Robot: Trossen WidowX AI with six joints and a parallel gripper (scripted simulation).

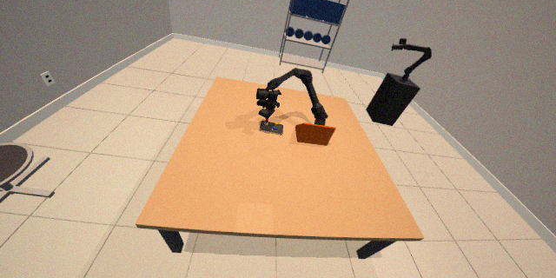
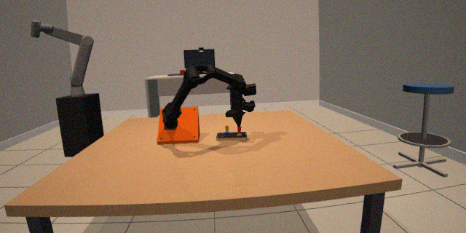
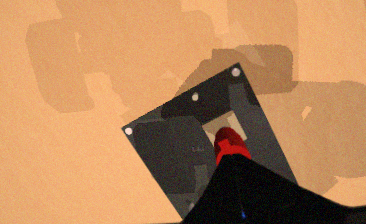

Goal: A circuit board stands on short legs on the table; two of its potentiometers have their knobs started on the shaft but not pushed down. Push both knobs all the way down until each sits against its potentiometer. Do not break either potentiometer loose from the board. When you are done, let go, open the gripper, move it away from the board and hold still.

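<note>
Right now the red knob is 10 mm below my gripper tip. From my gripper tip the other things lie so: yellow knob (70 mm behind, 30 mm to the left, 20 mm below).
</note>
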